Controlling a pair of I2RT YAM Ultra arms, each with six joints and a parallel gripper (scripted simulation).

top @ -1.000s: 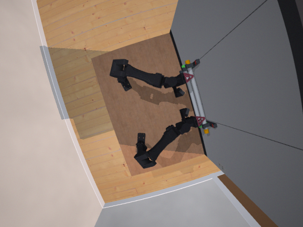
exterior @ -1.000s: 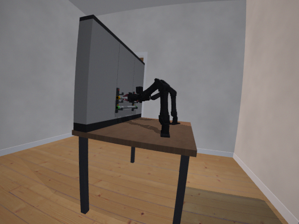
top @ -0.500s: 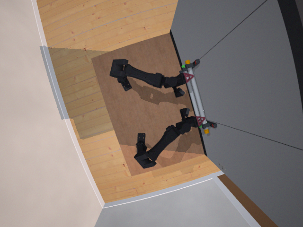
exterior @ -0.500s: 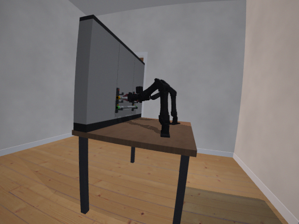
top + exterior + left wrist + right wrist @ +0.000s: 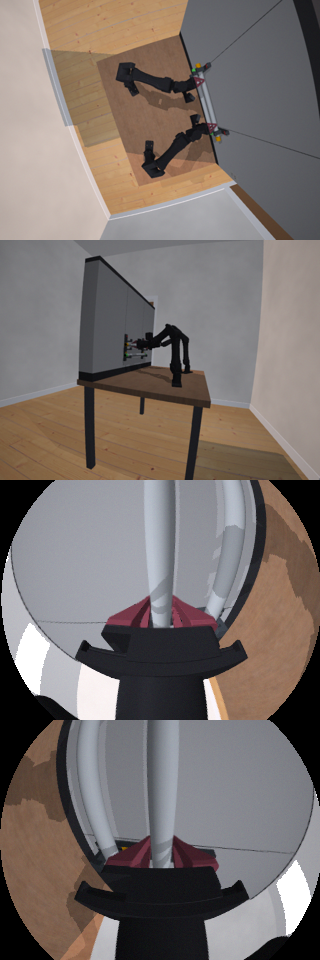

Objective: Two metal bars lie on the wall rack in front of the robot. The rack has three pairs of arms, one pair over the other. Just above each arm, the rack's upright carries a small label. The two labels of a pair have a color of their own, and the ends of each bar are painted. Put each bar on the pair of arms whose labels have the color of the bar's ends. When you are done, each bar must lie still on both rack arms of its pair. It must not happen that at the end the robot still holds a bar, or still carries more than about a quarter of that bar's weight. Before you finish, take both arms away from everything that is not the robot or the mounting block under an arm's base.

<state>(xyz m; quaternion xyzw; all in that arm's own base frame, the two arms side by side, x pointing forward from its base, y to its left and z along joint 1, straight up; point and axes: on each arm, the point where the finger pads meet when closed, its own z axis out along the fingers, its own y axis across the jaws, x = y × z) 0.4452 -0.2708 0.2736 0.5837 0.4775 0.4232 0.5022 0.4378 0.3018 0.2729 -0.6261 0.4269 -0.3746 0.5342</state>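
Right now the metal bar is 150 mm to the left of my right hand. Also, from my right hand: green-ended bar (160 mm to the left, 100 mm below); grey wall panel (90 mm ahead, 170 mm to the left, 150 mm above).
Now: left hand 15 cm to the left of the metal bar and 1 cm short of it. Also, from my left hand: green-ended bar: 14 cm to the right, 10 cm below, 1 cm ahead; then grey wall panel: 15 cm above, 12 cm to the right, 11 cm ahead.
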